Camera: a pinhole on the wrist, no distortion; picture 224 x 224 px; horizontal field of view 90.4 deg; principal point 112.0 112.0 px. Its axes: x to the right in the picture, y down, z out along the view. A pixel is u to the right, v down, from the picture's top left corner.
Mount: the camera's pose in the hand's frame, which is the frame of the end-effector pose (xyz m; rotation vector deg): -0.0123 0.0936 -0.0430 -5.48 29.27 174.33
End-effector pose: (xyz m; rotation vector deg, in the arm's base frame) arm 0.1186 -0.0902 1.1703 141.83 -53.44 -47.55
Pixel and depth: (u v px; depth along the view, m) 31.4 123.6 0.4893
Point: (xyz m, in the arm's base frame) -0.0748 -0.4998 0.7959
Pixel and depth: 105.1 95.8 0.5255
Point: -0.3162 -0.3839 1.0184
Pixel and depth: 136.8 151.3 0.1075
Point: 0.0032 -0.1357 1.1839
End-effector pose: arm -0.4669 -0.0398 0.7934 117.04 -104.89 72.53
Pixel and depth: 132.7 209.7 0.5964
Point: 0.0575 -0.2441 0.3207
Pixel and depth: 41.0 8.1 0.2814
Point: -0.7764 -0.3685 0.6239
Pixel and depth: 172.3 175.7 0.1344
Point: -0.4671 -0.0443 0.6361
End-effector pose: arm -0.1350 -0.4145 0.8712 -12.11 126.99 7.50
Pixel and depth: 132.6 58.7 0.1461
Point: -0.0965 -0.1936 0.8662
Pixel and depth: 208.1 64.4 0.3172
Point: 0.1233 -0.0200 0.9934
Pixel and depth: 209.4 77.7 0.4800
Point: 0.3091 0.0896 1.0321
